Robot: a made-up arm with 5 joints.
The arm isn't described. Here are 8 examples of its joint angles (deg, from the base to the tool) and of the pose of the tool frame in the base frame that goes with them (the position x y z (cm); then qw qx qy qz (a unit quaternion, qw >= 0)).
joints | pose
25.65 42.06 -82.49 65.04 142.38 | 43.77 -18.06 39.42 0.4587 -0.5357 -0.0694 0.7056
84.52 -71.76 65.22 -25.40 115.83 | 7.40 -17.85 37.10 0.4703 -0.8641 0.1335 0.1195
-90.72 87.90 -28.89 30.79 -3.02 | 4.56 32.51 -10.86 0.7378 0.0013 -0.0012 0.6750
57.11 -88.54 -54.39 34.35 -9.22 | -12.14 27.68 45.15 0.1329 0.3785 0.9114 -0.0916
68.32 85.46 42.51 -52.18 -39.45 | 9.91 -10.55 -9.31 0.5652 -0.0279 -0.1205 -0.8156
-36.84 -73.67 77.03 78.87 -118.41 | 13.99 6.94 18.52 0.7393 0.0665 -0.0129 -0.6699
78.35 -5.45 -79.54 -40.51 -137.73 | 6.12 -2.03 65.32 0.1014 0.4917 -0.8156 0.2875
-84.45 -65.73 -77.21 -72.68 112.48 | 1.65 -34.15 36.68 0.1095 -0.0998 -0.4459 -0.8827
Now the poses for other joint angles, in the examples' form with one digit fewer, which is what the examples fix.
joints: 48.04 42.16 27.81 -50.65 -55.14
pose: 29.3 -26.1 7.0 0.491 0.050 -0.576 -0.651
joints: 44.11 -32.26 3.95 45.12 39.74
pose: 24.0 -17.6 43.9 0.801 -0.387 -0.453 -0.050
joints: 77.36 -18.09 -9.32 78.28 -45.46
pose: 11.6 -26.2 39.8 0.431 -0.084 -0.324 -0.838
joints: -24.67 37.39 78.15 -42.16 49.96
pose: 16.3 5.4 2.3 0.801 -0.028 -0.142 0.581
